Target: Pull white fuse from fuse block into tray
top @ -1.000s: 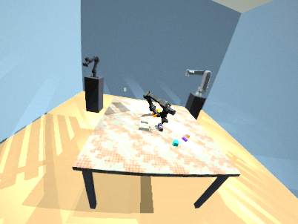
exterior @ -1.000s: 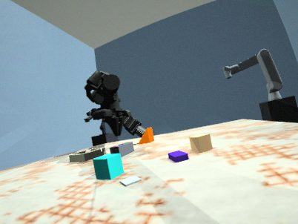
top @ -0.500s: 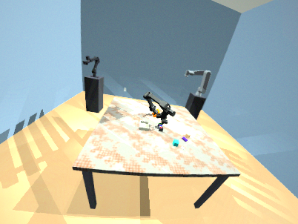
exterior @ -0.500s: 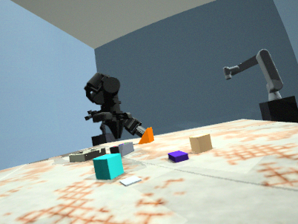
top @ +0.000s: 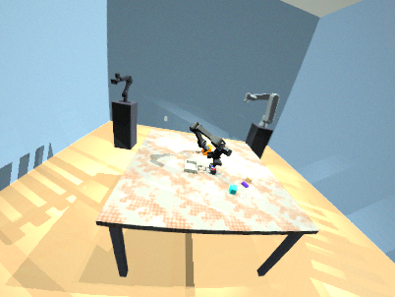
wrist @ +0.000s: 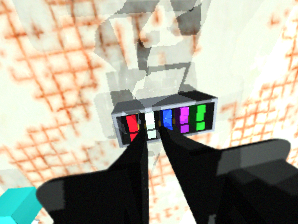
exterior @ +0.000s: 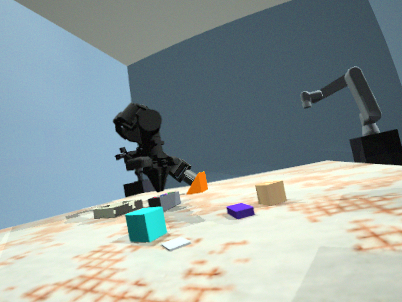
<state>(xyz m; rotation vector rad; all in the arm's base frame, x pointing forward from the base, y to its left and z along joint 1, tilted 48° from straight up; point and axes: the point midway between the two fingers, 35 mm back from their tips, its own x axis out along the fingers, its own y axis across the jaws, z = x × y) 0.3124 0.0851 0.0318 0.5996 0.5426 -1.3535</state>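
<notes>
My gripper tip is 190 mm to the left of the tray, 50 mm above it and 10 mm past it. Round my gripper tip: tan box 310 mm to the left, 60 mm ahead, 30 mm below; purple block 250 mm to the left, 120 mm ahead, 40 mm below; cyan cube 220 mm ahead, 120 mm to the left, 30 mm below.
</notes>
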